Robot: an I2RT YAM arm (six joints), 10 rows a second.
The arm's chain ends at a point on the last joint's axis. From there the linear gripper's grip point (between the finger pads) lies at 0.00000 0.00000 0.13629 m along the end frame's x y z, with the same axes.
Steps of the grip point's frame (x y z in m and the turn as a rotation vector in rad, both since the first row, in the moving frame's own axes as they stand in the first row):
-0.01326, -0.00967, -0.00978, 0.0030, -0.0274, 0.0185
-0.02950, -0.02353, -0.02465, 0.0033, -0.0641, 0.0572
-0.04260, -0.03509, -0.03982, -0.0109, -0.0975, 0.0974
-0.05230, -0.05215, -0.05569, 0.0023, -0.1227, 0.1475
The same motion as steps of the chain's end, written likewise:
-0.00953, -0.00923, -0.00973, 0.0030, -0.0274, 0.0185
-0.02079, -0.02283, -0.02437, 0.0033, -0.0641, 0.0572
-0.02928, -0.03592, -0.03917, -0.0109, -0.0975, 0.0974
-0.03570, -0.05061, -0.05467, 0.0023, -0.1227, 0.1475

